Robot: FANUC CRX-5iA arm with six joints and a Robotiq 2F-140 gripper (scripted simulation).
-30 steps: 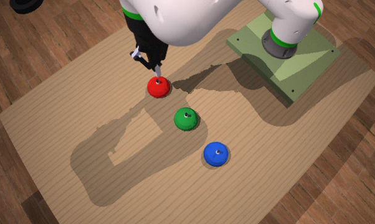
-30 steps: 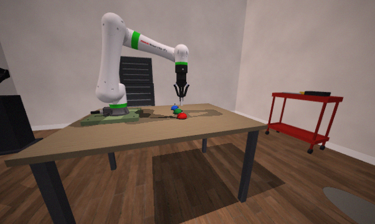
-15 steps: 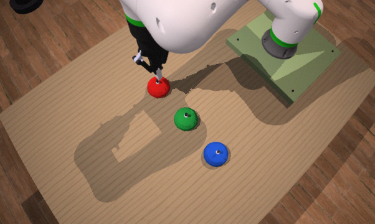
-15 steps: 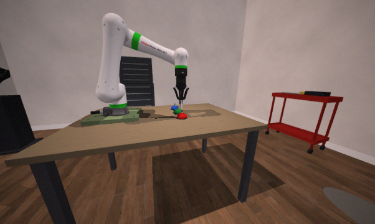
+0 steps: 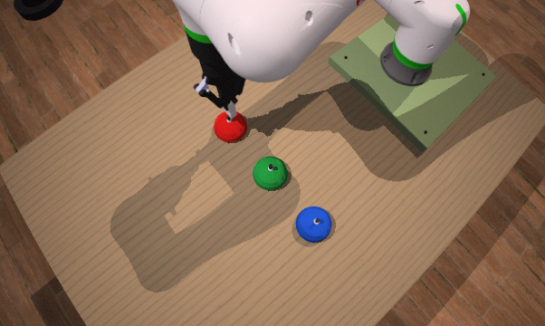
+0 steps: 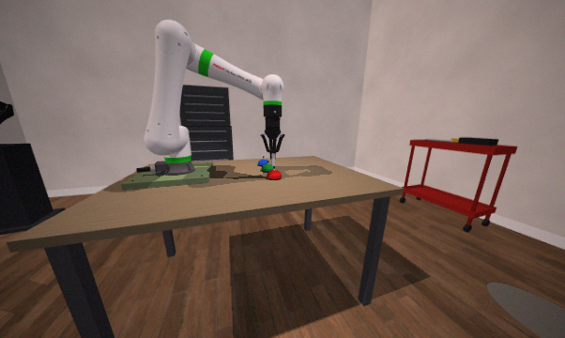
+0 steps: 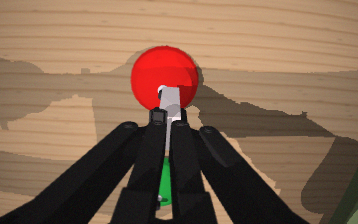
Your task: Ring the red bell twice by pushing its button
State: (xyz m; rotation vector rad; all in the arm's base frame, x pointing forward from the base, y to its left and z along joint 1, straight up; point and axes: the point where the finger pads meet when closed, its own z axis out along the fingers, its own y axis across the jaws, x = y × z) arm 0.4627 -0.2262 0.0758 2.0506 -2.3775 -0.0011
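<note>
My gripper is now 70 mm above the red bell and 10 mm short of it. Also, from my hand: blue bell (310 mm to the left, 70 mm below, 50 mm ahead); green bell (160 mm to the left, 70 mm below, 30 mm ahead).
</note>
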